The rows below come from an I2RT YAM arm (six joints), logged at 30 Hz.
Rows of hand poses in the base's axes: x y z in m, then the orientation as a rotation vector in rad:
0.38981 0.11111 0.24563 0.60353 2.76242 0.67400
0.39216 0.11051 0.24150 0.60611 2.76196 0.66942
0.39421 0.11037 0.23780 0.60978 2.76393 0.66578
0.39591 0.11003 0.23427 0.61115 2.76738 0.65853
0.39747 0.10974 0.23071 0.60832 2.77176 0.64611
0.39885 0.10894 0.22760 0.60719 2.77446 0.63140
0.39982 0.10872 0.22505 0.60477 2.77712 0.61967
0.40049 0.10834 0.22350 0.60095 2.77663 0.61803
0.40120 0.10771 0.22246 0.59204 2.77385 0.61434
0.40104 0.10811 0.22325 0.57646 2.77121 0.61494
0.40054 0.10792 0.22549 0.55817 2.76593 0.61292
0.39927 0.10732 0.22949 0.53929 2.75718 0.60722
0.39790 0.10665 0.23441 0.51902 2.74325 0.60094
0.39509 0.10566 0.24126 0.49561 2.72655 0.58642
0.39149 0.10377 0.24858 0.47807 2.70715 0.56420
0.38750 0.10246 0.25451 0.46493 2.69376 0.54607
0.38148 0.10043 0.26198 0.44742 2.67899 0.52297
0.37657 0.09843 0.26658 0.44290 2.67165 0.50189
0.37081 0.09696 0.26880 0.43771 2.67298 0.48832
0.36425 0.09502 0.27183 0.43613 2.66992 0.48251
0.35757 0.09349 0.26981 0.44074 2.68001 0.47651
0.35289 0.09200 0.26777 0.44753 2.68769 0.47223
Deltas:
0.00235 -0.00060 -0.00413 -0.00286 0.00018 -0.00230
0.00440 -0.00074 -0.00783 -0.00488 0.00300 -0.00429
0.00610 -0.00108 -0.01136 -0.00961 0.00619 -0.00486
0.00766 -0.00137 -0.01492 -0.01837 0.00853 -0.00324
0.00904 -0.00217 -0.01803 -0.02854 0.00986 -0.00350
0.01001 -0.00239 -0.02058 -0.03681 0.01092 -0.00261
0.01068 -0.00277 -0.02213 -0.03843 0.00911 -0.00069
0.01139 -0.00340 -0.02317 -0.04215 0.00341 0.00325
0.01123 -0.00300 -0.02238 -0.04372 -0.00417 0.01183
0.01073 -0.00319 -0.02014 -0.04750 -0.01512 0.02088
0.00946 -0.00379 -0.01614 -0.05403 -0.02953 0.02875
0.00809 -0.00446 -0.01122 -0.06133 -0.04909 0.03578
0.00528 -0.00545 -0.00437 -0.07491 -0.07245 0.04297
0.00168 -0.00734 0.00295 -0.09341 -0.09660 0.04483
-0.00231 -0.00865 0.00888 -0.10838 -0.11356 0.04652
-0.00833 -0.01068 0.01635 -0.12757 -0.13313 0.05004
-0.01324 -0.01268 0.02095 -0.14352 -0.14165 0.04802
-0.01900 -0.01415 0.02317 -0.15378 -0.14213 0.05021
-0.02556 -0.01609 0.02620 -0.15829 -0.14550 0.04954
-0.03224 -0.01762 0.02418 -0.16147 -0.13476 0.04921
-0.03692 -0.01911 0.02214 -0.16326 -0.12557 0.04690

